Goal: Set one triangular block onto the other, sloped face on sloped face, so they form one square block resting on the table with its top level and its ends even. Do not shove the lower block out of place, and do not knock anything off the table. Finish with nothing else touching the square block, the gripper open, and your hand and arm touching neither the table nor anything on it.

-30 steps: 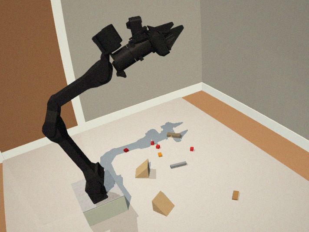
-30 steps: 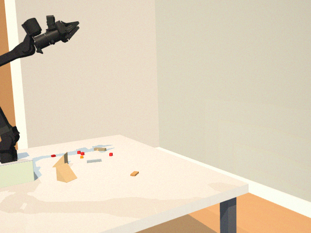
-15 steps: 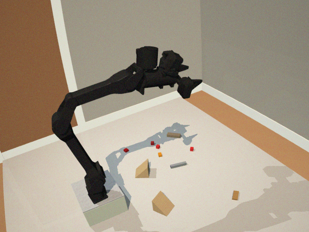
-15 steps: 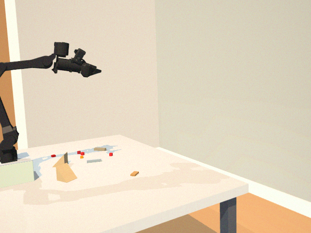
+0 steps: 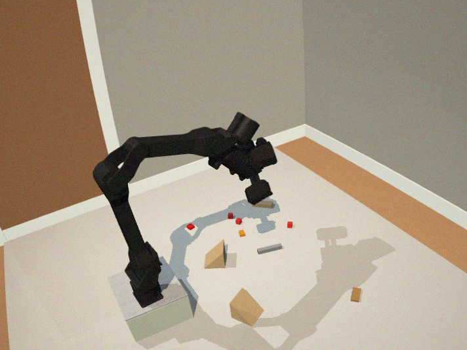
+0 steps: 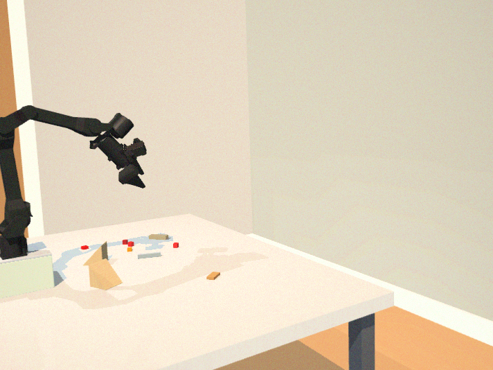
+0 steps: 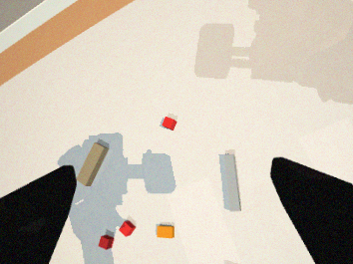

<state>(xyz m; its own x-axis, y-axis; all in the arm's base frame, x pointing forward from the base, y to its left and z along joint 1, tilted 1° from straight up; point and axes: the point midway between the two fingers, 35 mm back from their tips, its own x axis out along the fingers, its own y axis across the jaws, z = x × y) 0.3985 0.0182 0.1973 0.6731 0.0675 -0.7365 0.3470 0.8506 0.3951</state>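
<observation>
Now: the tan triangular block 15 cm behind my gripper tip, 7 cm to the left of it and 26 cm below it. Also, from my gripper tip: grey bar 1 cm ahead, 26 cm below; then orange cube 2 cm behind, 13 cm to the left, 27 cm below; then tan bar 14 cm ahead, 21 cm to the left, 26 cm below.
</observation>
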